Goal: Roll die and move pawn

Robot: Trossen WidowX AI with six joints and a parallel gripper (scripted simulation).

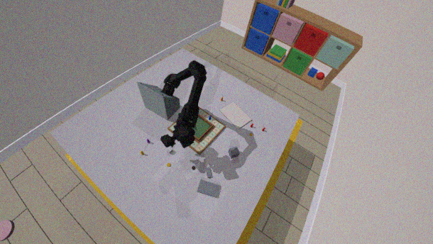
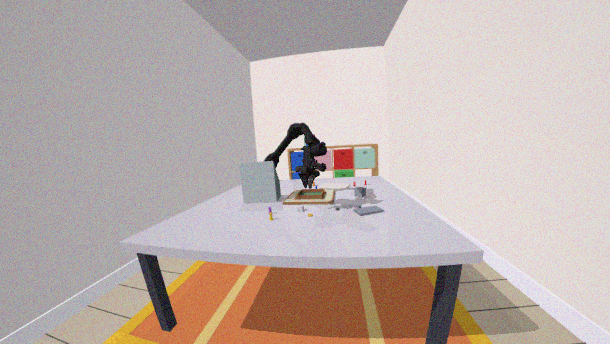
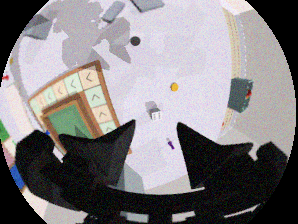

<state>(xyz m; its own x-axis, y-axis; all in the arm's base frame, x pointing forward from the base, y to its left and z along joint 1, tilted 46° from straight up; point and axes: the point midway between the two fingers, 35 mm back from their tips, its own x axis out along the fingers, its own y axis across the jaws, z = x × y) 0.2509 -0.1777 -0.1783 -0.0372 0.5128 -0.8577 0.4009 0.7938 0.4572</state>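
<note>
The white die lies 40 mm behind my gripper tip, 20 mm to the right of it and 100 mm below it. From my gripper tip the other things lie so: blue pawn: 60 mm ahead, 330 mm to the left, 80 mm below; then grey slab: 280 mm ahead, 100 mm to the right, 100 mm below; then white pad: 210 mm ahead, 470 mm to the left, 100 mm below.
</note>
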